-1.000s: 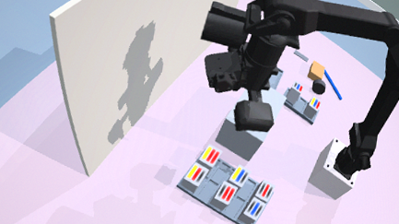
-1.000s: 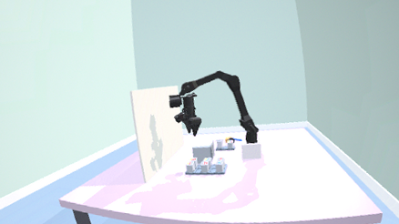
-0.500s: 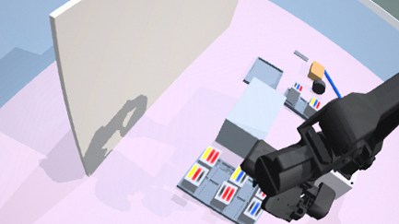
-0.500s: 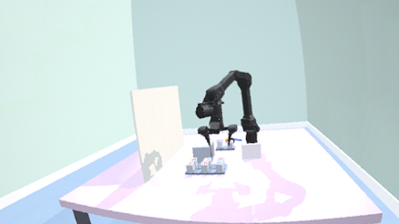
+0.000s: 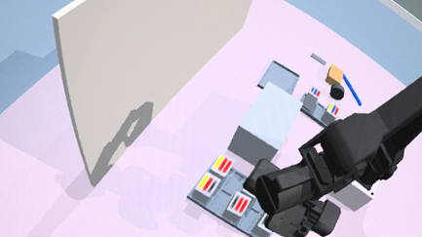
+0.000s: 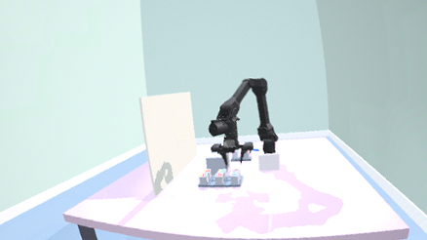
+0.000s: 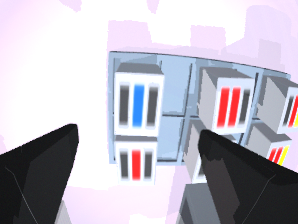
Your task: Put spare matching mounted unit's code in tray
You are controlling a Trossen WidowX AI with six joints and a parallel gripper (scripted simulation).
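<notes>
Now: the spare block 6 cm below my gripper tip. Round my gripper tip: small rack (5 cm ahead, 39 cm to the right, 9 cm below); then spare rack (8 cm ahead, 2 cm to the right, 9 cm below); then mounted unit (14 cm ahead, 19 cm to the right, 5 cm below).
</notes>
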